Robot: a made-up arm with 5 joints.
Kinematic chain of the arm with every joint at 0, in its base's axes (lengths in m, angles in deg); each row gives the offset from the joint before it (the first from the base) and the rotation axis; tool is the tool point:
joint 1: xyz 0 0 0.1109 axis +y
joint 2: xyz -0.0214 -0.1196 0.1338 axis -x
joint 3: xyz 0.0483 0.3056 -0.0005 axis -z
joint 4: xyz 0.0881 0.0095 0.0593 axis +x
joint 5: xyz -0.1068 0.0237 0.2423 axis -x
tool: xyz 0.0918 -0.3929 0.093
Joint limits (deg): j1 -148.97..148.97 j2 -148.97..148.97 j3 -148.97..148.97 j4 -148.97..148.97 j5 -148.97..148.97
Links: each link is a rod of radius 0.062 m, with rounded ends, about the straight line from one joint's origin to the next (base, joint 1, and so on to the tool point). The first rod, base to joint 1, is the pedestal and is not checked.
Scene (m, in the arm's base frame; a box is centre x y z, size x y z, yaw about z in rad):
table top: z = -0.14
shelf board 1: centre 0.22 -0.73 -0 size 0.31 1.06 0.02 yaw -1.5
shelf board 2: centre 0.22 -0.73 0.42 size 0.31 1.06 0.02 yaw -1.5
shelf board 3: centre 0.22 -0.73 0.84 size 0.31 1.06 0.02 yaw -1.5
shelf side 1: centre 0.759 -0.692 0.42 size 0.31 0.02 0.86 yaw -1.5
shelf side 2: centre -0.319 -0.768 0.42 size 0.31 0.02 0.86 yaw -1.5
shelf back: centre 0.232 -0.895 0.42 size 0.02 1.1 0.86 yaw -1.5
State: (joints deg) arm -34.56 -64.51 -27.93 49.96 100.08
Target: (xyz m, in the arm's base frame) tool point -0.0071 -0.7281 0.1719
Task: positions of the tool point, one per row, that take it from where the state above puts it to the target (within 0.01 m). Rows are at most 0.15 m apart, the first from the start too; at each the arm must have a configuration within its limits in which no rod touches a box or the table.
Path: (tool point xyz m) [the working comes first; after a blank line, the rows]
Joints at the target: -38.64 -96.07 12.10 44.84 96.69
Straight joint move there: touches shelf board 2.

1: -0.0356 -0.5700 0.5879
2: -0.0393 -0.4814 0.5915
3: -0.0520 -0.3768 0.6026
4: 0.0305 -0.4188 0.4913
5: 0.0577 -0.4391 0.3669
6: 0.0332 -0.4356 0.2538
7: -0.0298 -0.4084 0.1719
8: -0.0410 -0.4842 0.1735
9: -0.0447 -0.5559 0.1742
10: -0.0402 -0.6216 0.1740
11: -0.0274 -0.6796 0.1732
12: -0.0071 -0.7281 0.1719

